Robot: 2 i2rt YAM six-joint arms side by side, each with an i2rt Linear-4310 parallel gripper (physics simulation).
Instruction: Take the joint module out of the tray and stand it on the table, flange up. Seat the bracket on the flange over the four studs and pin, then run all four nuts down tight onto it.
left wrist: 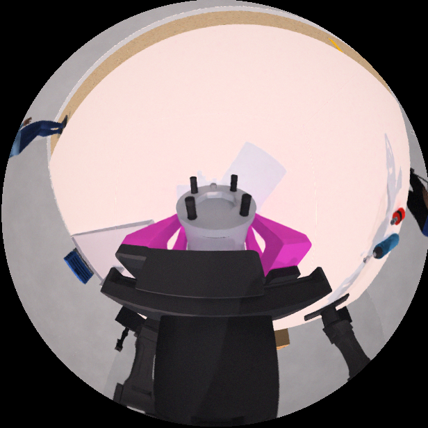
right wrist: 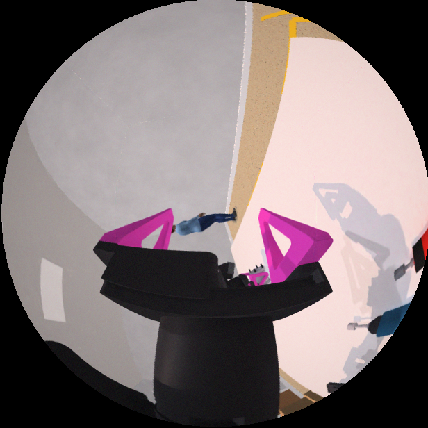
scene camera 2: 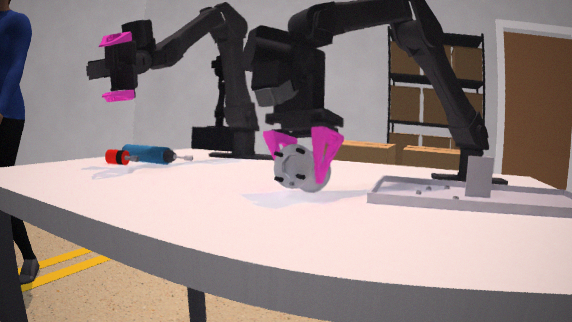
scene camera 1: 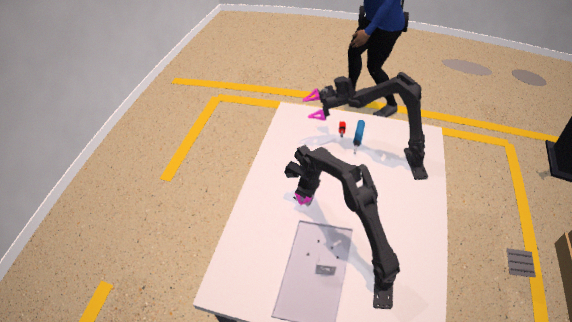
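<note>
The grey joint module is on its side, its flange with black studs and a pin facing scene camera 2. My left gripper is shut on its body, low over the table; whether the module touches the table I cannot tell. My right gripper is open and empty, high above the table's far end in scene camera 1. The bracket stands in the tray, with several small nuts loose beside it.
A blue driver and a shorter red driver lie below and beside my right gripper. A person stands behind the table's far end in scene camera 1.
</note>
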